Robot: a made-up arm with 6 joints.
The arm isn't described. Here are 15 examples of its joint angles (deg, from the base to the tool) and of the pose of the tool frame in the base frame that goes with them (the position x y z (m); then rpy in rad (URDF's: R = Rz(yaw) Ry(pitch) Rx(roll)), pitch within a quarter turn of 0, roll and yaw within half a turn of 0).
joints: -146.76 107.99 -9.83 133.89 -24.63 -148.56
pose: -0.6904 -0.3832 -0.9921 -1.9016 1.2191 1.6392
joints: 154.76 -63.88 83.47 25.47 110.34 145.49
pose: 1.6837 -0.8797 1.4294 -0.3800 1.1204 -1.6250
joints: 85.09 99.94 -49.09 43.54 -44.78 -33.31
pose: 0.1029 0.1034 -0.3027 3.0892 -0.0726 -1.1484
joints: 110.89 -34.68 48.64 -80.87 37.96 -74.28
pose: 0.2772 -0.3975 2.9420 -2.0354 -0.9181 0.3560
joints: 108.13 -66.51 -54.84 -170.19 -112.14 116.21
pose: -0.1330 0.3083 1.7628 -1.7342 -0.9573 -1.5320
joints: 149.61 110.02 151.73 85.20 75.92 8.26
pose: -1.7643 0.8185 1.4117 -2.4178 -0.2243 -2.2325
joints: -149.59 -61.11 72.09 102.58 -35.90 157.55
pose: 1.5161 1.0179 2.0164 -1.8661 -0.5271 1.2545
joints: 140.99 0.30 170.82 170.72 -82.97 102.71
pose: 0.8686 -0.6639 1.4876 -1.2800 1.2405 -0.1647
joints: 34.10 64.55 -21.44 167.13 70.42 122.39
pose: 1.0440 0.7558 -0.1467 -2.1531 0.4099 -2.7773
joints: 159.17 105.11 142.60 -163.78 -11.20 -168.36
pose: -2.0018 0.7504 1.5369 -0.5419 -0.8406 2.8595
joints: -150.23 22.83 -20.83 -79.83 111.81 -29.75
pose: -1.5094 -0.6602 1.0418 1.3952 -0.3845 1.9217
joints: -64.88 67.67 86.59 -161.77 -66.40 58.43
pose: 1.0039 -2.0108 1.9119 0.7594 -1.2635 0.1137
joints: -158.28 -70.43 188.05 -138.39 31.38 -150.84
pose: 0.7595 0.3744 -0.3580 2.4276 0.8614 0.9387
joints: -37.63 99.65 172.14 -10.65 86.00 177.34
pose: 0.8973 -0.7367 1.8574 -0.0132 -0.3699 2.6839
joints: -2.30 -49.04 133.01 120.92 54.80 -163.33
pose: -1.8783 0.2108 1.1496 -2.2243 -0.4104 2.2312
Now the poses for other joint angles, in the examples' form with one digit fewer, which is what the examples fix.
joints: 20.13 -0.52 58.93 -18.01 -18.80 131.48
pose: 0.703 0.278 3.031 -2.084 -0.720 0.484
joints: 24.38 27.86 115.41 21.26 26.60 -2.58
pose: 0.362 0.198 3.016 -3.059 -1.146 -3.121
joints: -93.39 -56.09 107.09 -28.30 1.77 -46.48
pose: 0.119 2.059 1.436 -1.841 -0.266 1.527
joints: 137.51 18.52 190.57 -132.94 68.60 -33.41
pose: 0.660 -0.426 1.715 -0.827 -0.746 0.447
